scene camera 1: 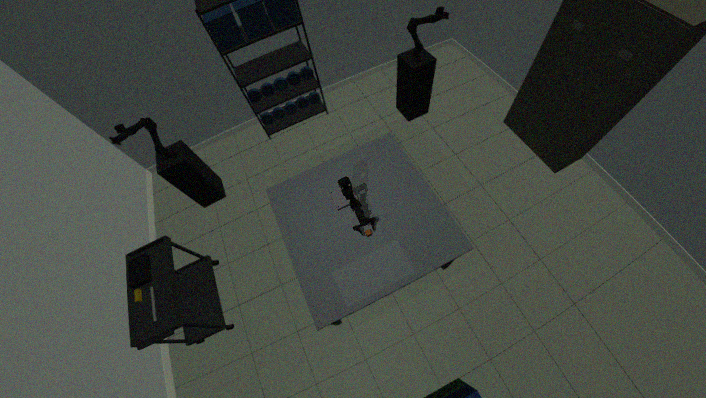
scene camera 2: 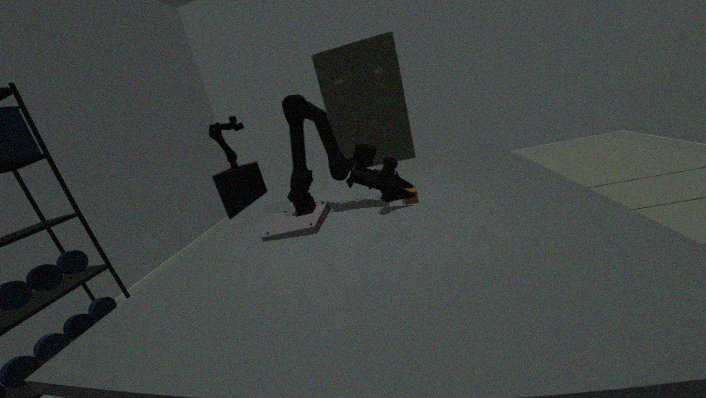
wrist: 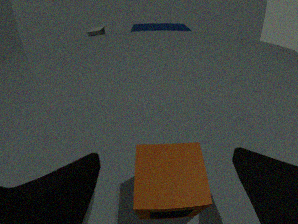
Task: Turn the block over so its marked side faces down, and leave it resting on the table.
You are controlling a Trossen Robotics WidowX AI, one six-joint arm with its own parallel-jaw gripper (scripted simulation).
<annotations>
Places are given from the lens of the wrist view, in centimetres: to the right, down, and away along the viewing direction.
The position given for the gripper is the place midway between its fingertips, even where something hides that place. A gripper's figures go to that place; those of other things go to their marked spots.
gripper (wrist: pixel 169 159): 1, 3, 9
orange block (wrist: pixel 168 176): 1, 3, 8
</annotations>
